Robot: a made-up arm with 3 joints.
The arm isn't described. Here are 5 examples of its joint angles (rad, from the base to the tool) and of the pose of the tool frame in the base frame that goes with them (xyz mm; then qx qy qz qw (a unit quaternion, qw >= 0)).
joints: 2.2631 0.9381 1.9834
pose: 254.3 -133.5 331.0 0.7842 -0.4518 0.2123 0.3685
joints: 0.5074 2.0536 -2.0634
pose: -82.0 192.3 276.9 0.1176 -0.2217 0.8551 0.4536
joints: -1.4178 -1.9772 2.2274
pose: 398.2 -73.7 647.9 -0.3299 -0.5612 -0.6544 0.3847
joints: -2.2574 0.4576 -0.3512
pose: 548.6 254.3 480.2 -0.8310 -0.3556 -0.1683 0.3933
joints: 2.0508 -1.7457 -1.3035
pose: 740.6 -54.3 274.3 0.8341 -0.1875 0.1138 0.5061
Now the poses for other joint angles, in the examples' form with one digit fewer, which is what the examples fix.
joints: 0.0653 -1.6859 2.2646
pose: 303 -496 138 0.013 0.030 -0.919 0.393
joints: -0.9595 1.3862 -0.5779
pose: 146 -273 559 -0.256 -0.384 -0.738 0.493
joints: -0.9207 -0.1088 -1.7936
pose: 364 -385 676 -0.296 -0.332 -0.669 0.596
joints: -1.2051 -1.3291 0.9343
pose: 122 -1 172 -0.241 0.513 0.746 0.350
